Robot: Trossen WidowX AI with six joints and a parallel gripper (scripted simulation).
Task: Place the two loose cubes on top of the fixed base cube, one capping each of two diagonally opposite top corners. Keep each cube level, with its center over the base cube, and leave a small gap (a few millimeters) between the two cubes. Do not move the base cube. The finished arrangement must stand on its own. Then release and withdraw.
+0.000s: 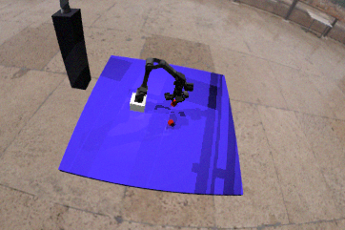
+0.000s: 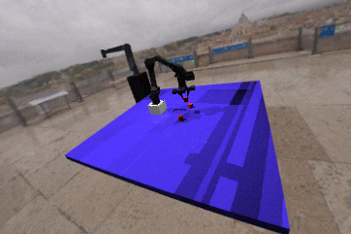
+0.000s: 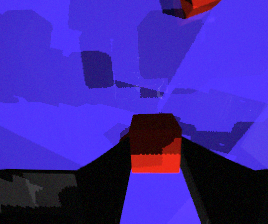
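Now: gripper tip 1 cm past the red cube, 14 cm to the left of it and 9 cm above it.
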